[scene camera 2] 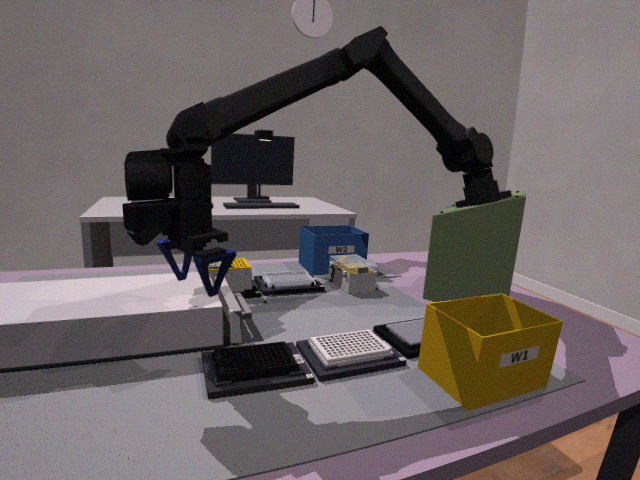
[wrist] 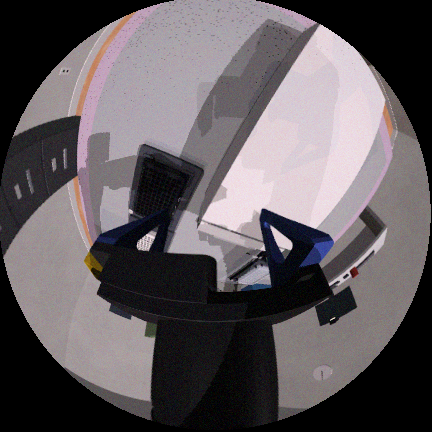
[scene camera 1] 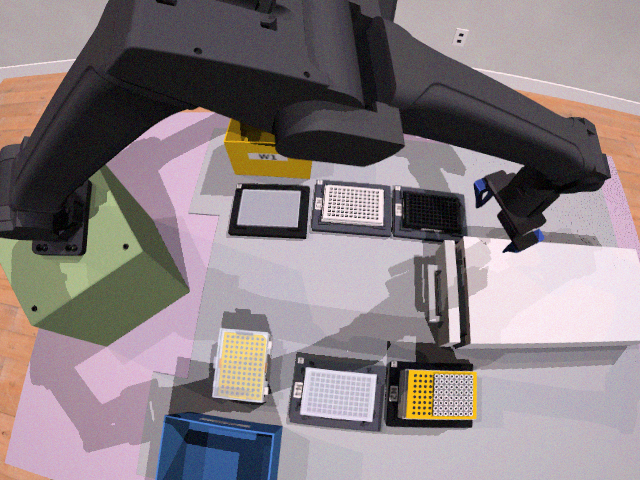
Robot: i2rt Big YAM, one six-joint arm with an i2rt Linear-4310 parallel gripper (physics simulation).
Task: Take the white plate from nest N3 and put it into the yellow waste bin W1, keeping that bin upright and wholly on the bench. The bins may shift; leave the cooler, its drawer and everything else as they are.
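Pixels of known places: gripper, fingertip midpoint: (scene camera 2: pixel 196 287) (wrist: pixel 214 213) (scene camera 1: pixel 491 228); arm's base at its link origin: (scene camera 2: pixel 483 202) (scene camera 1: pixel 64 217).
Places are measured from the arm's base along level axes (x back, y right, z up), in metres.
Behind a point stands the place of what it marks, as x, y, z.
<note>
The white plate (scene camera 1: pixel 353 205) @(-0.477, -0.108, -0.230) (scene camera 2: pixel 351 347) @(-0.483, -0.123, -0.232) (wrist: pixel 145 243) @(-0.496, -0.112, -0.230) sits flat in the middle nest (scene camera 1: pixel 321 227) @(-0.407, -0.068, -0.244) (scene camera 2: pixel 361 369) @(-0.495, -0.172, -0.246) of the three-nest row beside the yellow bin; the nest's label is too small to read. The yellow waste bin W1 (scene camera 1: pixel 297 167) @(-0.365, -0.202, -0.214) (scene camera 2: pixel 447 356) @(-0.402, -0.265, -0.198) (wrist: pixel 91 263) @(-0.406, -0.293, -0.143) stands upright on the bench past the row's left end in scene camera 1; the arm hides part of it there. My gripper (scene camera 1: pixel 497 221) @(-0.717, 0.008, -0.134) (scene camera 2: pixel 196 285) @(-0.717, 0.008, -0.134) (wrist: pixel 214 213) @(-0.717, 0.008, -0.134) is open and empty, pointing down above the cooler's drawer-end corner, well to the right of the white plate in scene camera 1.
A black plate (scene camera 1: pixel 433 211) @(-0.648, -0.084, -0.230) (scene camera 2: pixel 255 361) @(-0.651, -0.096, -0.232) (wrist: pixel 162 187) @(-0.673, -0.073, -0.230) lies between the white plate and the gripper's side. The white cooler (scene camera 1: pixel 553 294) @(-0.841, 0.138, -0.172) (scene camera 2: pixel 113 310) @(-0.848, 0.051, -0.172) has a drawer handle (scene camera 1: pixel 434 294) @(-0.607, 0.101, -0.211). A yellow-framed rack (scene camera 1: pixel 421 395) @(-0.548, 0.280, -0.183), a pale plate (scene camera 1: pixel 338 393) @(-0.413, 0.261, -0.230), a yellow-topped box (scene camera 1: pixel 242 364) @(-0.254, 0.204, -0.186) and blue bin W2 (scene camera 2: pixel 315 248) @(-0.305, 0.315, -0.175) stand opposite.
</note>
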